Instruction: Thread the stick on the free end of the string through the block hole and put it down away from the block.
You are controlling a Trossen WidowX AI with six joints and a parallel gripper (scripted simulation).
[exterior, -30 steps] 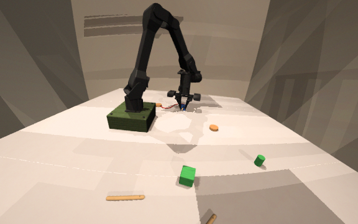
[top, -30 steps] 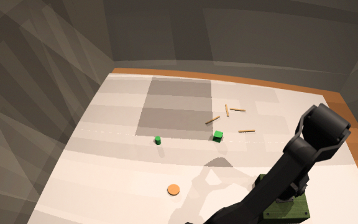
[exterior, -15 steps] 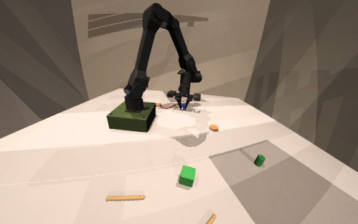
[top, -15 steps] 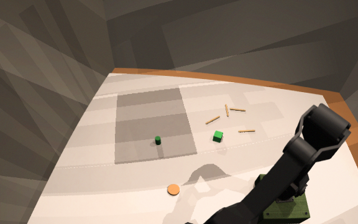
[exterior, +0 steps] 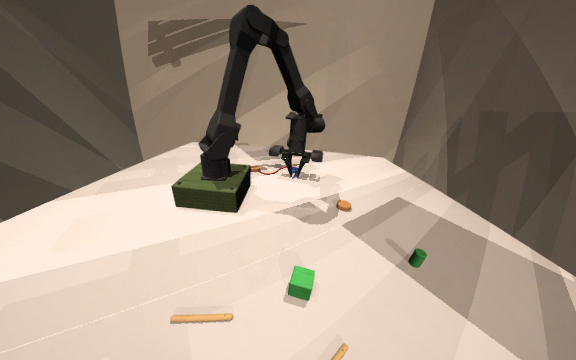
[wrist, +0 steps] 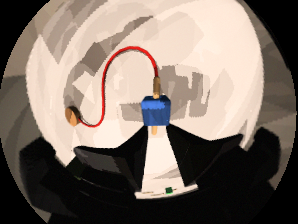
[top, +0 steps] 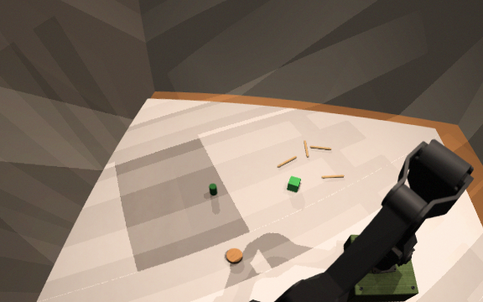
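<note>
The small blue block lies 2 cm to the left of my gripper tip and 1 cm ahead of it. Round my gripper tip: green cube 42 cm to the right, 4 cm behind; thin wooden stick 4 cm to the left, 1 cm ahead; round wooden button 15 cm behind, 6 cm to the left.
</note>
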